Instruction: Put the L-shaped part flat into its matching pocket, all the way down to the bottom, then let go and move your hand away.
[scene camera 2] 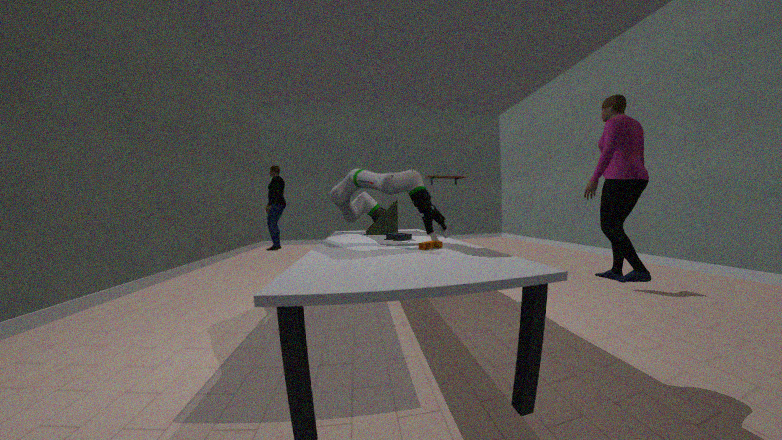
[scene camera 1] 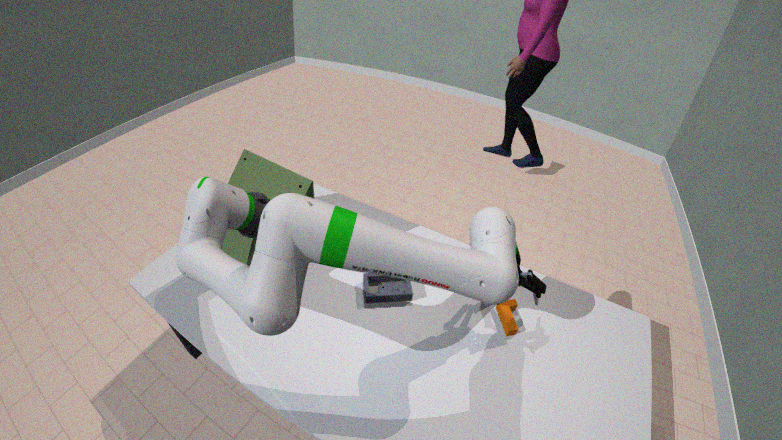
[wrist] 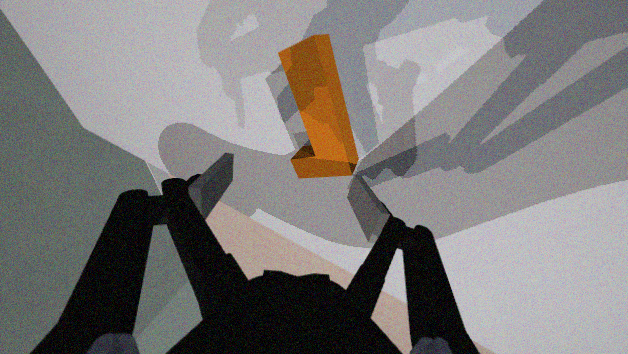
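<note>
The orange L-shaped part lies on the white table, away from the grey pocket box. My gripper is open wide, with nothing between its fingers. It hangs above the table beside the part's short-leg end. In the wrist view the right fingertip appears close to the part's corner, and the left one stands off to the left. The dark grey box with the pocket stands nearer the arm's base; the arm partly overhangs it in scene camera 1, and its pocket outline is hard to make out.
The arm's forearm stretches over the white table. A green mount carries the arm's base. A person in pink is on the floor beyond the table, and one in black is farther back.
</note>
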